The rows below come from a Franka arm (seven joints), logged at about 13 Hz.
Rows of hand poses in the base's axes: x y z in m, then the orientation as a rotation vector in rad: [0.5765 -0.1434 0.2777 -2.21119 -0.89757 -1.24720]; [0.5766 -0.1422 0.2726 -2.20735 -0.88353 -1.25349]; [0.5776 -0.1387 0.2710 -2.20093 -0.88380 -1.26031]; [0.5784 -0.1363 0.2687 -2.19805 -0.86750 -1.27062]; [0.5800 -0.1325 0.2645 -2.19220 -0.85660 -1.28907]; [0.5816 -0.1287 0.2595 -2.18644 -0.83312 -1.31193]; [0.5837 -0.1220 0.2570 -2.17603 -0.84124 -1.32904]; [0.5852 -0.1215 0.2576 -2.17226 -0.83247 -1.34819]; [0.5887 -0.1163 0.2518 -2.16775 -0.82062 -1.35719]
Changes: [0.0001 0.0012 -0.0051 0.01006 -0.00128 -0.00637]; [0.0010 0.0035 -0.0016 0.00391 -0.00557 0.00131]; [0.0008 0.0024 -0.0023 0.01021 -0.00348 -0.00936]; [0.0016 0.0038 -0.0042 0.00848 -0.01098 -0.00822]; [0.0016 0.0038 -0.0050 0.01478 -0.01102 -0.01562]; [0.0021 0.0067 -0.0025 0.00097 -0.01544 0.00312]; [0.0015 0.0005 0.0006 0.00537 -0.01182 -0.00888]; [0.0035 0.0052 -0.0058 0.00877 -0.00409 -0.00609]
